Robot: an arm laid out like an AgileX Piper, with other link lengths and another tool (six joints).
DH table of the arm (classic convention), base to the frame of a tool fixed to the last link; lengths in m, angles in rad. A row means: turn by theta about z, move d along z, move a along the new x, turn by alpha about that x. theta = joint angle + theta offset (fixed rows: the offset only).
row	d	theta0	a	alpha
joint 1	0.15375	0	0	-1.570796
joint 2	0	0.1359	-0.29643	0
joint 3	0	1.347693	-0.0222	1.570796
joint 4	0.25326	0	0	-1.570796
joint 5	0	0	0	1.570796
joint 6	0.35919	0.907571	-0.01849	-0.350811
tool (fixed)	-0.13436	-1.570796	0	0
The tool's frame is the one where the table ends.
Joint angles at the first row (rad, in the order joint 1, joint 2, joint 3, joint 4, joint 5, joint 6):
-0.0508, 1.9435, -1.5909, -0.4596, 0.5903, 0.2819
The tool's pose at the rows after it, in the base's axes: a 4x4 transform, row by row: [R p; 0 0 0 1], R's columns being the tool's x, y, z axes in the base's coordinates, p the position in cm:
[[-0.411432 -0.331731 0.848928 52.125], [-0.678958 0.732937 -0.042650 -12.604], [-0.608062 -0.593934 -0.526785 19.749], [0 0 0 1]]
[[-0.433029 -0.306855 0.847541 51.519], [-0.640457 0.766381 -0.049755 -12.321], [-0.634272 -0.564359 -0.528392 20.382], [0 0 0 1]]
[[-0.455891 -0.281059 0.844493 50.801], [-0.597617 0.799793 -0.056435 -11.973], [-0.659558 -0.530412 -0.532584 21.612], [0 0 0 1]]
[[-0.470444 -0.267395 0.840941 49.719], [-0.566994 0.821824 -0.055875 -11.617], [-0.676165 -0.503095 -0.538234 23.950], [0 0 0 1]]
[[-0.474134 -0.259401 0.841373 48.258], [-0.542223 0.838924 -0.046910 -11.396], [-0.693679 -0.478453 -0.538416 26.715], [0 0 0 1]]
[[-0.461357 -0.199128 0.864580 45.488], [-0.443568 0.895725 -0.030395 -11.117], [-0.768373 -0.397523 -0.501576 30.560], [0 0 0 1]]
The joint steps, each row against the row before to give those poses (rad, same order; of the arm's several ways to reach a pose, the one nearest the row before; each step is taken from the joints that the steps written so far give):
0.0000, -0.0021, 0.0000, 0.0167, 0.0032, 0.0132
0.0000, -0.0153, -0.0176, 0.0377, 0.0408, 0.0106
0.0000, -0.0187, -0.0381, 0.0475, 0.0662, 0.0012
-0.0009, -0.0338, -0.0555, 0.0526, 0.0951, -0.0253
-0.0084, -0.0466, -0.0508, 0.0548, 0.0935, -0.0369
-0.0408, -0.0950, -0.0334, 0.1122, 0.0898, -0.0056

